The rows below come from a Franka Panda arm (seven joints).
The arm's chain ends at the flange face. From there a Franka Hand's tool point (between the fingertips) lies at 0.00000 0.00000 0.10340 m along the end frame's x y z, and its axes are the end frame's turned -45 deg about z.
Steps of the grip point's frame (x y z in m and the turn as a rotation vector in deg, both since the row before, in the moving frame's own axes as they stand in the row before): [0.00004 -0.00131 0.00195 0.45 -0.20 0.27]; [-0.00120 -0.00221 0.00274 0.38 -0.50 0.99]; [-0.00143 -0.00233 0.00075 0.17 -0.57 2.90]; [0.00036 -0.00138 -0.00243 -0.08 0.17 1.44]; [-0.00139 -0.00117 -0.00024 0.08 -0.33 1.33]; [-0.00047 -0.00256 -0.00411 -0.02 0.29 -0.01]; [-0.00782 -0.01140 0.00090 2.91 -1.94 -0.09]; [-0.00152 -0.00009 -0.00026 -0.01 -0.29 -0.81]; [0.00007 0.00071 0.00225 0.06 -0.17 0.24]
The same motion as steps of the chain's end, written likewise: [-0.00007 -0.00063 0.00195 0.18 -0.46 0.27]; [-0.00129 -0.00086 0.00275 -0.08 -0.62 0.99]; [-0.00170 -0.00112 0.00076 -0.28 -0.52 2.90]; [-0.00104 -0.00112 -0.00243 0.06 0.18 1.44]; [-0.00128 -0.00016 -0.00024 -0.18 -0.29 1.33]; [-0.00254 -0.00113 -0.00411 0.19 0.22 -0.01]; [-0.00740 -0.00130 0.00109 0.69 -3.43 -0.09]; [-0.00078 0.00063 -0.00026 -0.21 -0.20 -0.81]; [0.00085 0.00031 0.00225 -0.08 -0.16 0.24]
